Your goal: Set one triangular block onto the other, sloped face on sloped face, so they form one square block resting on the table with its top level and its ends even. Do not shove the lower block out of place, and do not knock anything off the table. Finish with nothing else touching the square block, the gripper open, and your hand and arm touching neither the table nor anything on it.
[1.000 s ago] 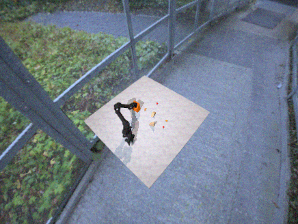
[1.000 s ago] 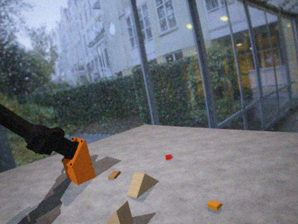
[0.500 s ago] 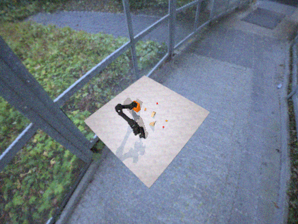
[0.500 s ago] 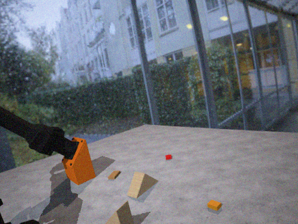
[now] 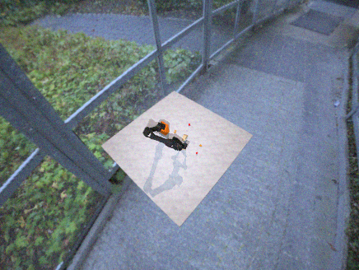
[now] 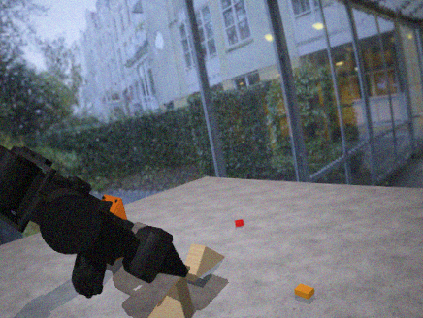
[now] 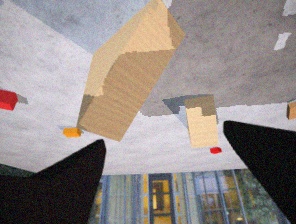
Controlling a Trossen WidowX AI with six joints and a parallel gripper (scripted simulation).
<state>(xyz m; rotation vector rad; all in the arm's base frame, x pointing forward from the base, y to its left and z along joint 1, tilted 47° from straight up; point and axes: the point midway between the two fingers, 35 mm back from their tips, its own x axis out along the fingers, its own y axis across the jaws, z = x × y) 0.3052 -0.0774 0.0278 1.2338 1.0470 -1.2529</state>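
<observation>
Right now the tan triangular block is 4 cm behind my gripper tip, 10 cm to the left of it and 4 cm below it. Also, from my gripper tip: orange block: 16 cm ahead, 10 cm to the left, 6 cm below.
</observation>
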